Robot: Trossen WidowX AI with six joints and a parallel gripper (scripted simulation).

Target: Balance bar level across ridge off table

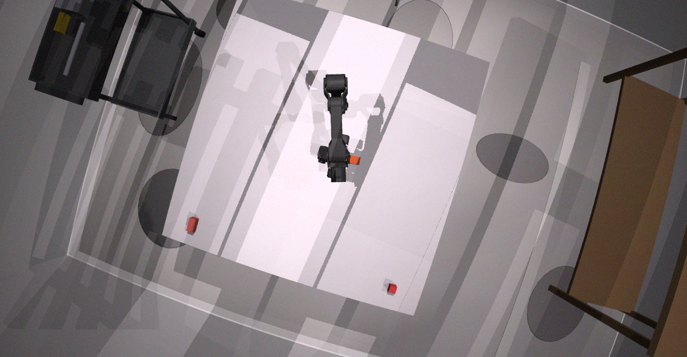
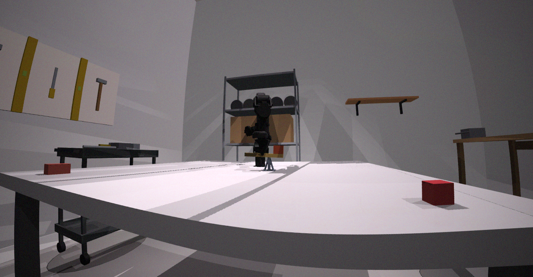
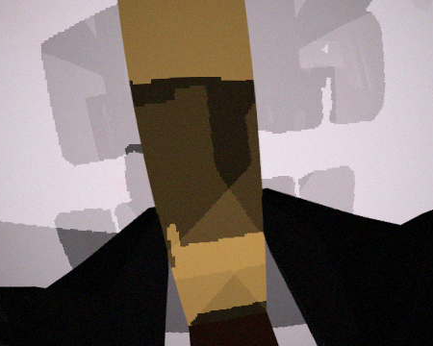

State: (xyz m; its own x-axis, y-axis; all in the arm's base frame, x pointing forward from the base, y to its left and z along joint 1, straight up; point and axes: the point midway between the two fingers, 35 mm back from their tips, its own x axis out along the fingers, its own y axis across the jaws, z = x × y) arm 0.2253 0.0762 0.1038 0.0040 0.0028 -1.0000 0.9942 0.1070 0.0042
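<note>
Right now my gripper tip is 30 mm to the right of the ridge and 10 mm above it.
</note>
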